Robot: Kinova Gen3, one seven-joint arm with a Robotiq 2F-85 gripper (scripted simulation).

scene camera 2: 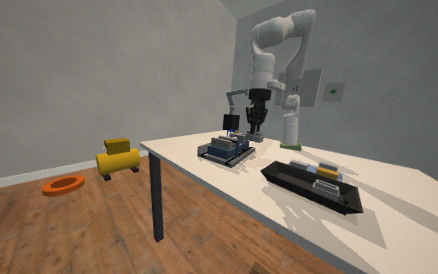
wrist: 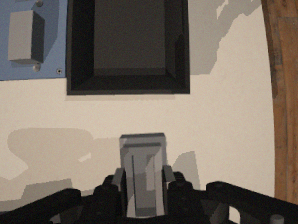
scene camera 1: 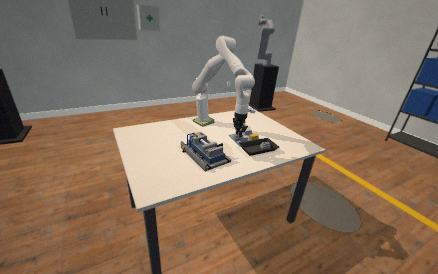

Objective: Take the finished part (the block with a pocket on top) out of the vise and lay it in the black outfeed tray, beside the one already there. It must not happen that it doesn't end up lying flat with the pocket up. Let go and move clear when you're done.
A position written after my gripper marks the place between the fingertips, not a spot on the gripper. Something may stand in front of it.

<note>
In view: my gripper (scene camera 2: 254, 134).
My gripper also shows in the wrist view (wrist: 144, 180).
</note>
